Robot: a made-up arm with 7 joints. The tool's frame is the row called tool.
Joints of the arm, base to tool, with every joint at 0 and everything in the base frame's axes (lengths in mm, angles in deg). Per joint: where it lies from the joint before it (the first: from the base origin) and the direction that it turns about. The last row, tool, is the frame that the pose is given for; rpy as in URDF.
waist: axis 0 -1 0 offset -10 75.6 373.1
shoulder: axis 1 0 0 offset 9.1 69.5 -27
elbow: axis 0 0 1 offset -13.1 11.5 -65.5
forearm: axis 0 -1 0 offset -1.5 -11.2 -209.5
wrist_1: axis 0 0 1 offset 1.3 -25.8 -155.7
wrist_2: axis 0 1 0 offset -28.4 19.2 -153.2
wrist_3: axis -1 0 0 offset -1.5 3.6 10.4
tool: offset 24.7 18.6 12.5 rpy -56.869 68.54 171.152
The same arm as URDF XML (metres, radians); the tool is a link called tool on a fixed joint. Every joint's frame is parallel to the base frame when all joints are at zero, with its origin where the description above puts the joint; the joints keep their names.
<robot name="arm">
  <joint name="tool_fixed" type="fixed">
    <parent link="link7"/>
    <child link="tool"/>
    <origin xyz="0.0247 0.0186 0.0125" rpy="-0.9926 1.1962 2.9872"/>
  </joint>
  <joint name="wrist_3" type="continuous">
    <parent link="link6"/>
    <child link="link7"/>
    <origin xyz="-0.0015 0.0036 0.0104"/>
    <axis xyz="-1 0 0"/>
  </joint>
  <joint name="wrist_2" type="continuous">
    <parent link="link5"/>
    <child link="link6"/>
    <origin xyz="-0.0284 0.0192 -0.1532"/>
    <axis xyz="0 1 0"/>
  </joint>
  <joint name="wrist_1" type="continuous">
    <parent link="link4"/>
    <child link="link5"/>
    <origin xyz="0.0013 -0.0258 -0.1557"/>
    <axis xyz="0 0 1"/>
  </joint>
  <joint name="forearm" type="continuous">
    <parent link="link3"/>
    <child link="link4"/>
    <origin xyz="-0.0015 -0.0112 -0.2095"/>
    <axis xyz="0 -1 0"/>
  </joint>
  <joint name="elbow" type="continuous">
    <parent link="link2"/>
    <child link="link3"/>
    <origin xyz="-0.0131 0.0115 -0.0655"/>
    <axis xyz="0 0 1"/>
  </joint>
  <joint name="shoulder" type="continuous">
    <parent link="link1"/>
    <child link="link2"/>
    <origin xyz="0.0091 0.0695 -0.027"/>
    <axis xyz="1 0 0"/>
  </joint>
  <joint name="waist" type="continuous">
    <parent link="base"/>
    <child link="link1"/>
    <origin xyz="-0.01 0.0756 0.3731"/>
    <axis xyz="0 -1 0"/>
  </joint>
  <link name="base"/>
  <link name="link1"/>
  <link name="link2"/>
  <link name="link3"/>
  <link name="link4"/>
  <link name="link5"/>
  <link name="link6"/>
  <link name="link7"/>
  <link name="tool"/>
</robot>

